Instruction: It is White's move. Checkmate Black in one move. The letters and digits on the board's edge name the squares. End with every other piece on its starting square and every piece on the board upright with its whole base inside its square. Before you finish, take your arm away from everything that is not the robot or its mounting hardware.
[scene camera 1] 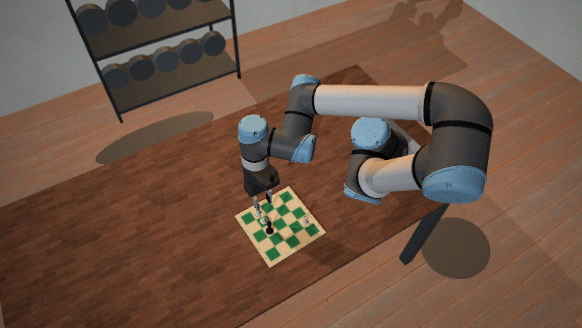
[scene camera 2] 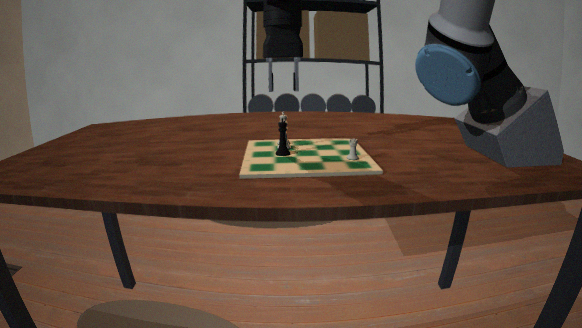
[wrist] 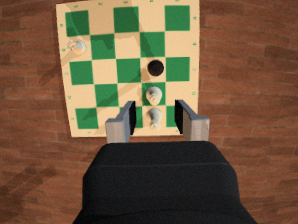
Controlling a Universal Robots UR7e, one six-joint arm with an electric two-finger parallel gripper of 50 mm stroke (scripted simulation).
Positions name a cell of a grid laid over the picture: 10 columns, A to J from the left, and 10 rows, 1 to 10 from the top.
Labels:
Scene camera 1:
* green-and-cream chessboard: E7
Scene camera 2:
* my gripper: E3
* green-and-cream chessboard: F5
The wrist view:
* my gripper: F5
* green-and-cream chessboard: D4

